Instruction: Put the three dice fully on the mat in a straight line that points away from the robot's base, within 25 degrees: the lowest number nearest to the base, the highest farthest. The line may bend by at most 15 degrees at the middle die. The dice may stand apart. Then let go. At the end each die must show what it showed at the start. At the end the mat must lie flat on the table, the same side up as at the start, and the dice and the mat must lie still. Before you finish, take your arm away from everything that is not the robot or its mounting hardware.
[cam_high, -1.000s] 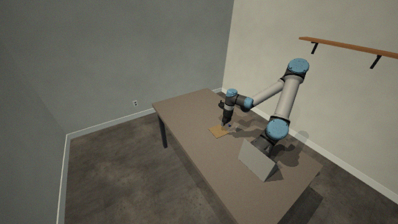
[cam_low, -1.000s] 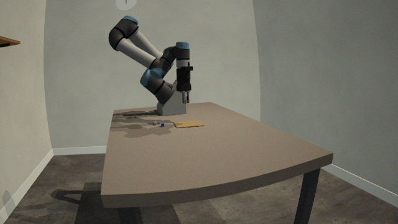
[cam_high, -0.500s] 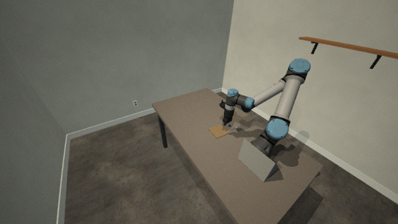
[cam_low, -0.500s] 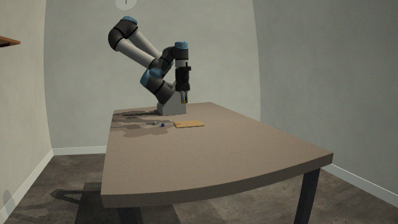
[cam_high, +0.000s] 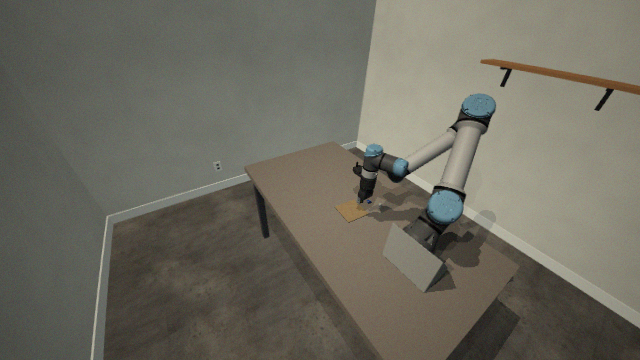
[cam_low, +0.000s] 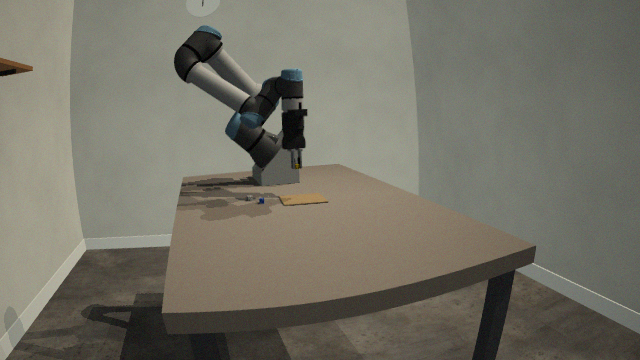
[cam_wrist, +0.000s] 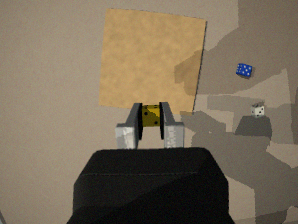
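The tan mat is 5 cm ahead of my hand and 11 cm below it. Also, from my hand: yellow die: 1 cm below; then white die: 2 cm behind, 17 cm to the right, 11 cm below; then blue die: 5 cm ahead, 13 cm to the right, 11 cm below.
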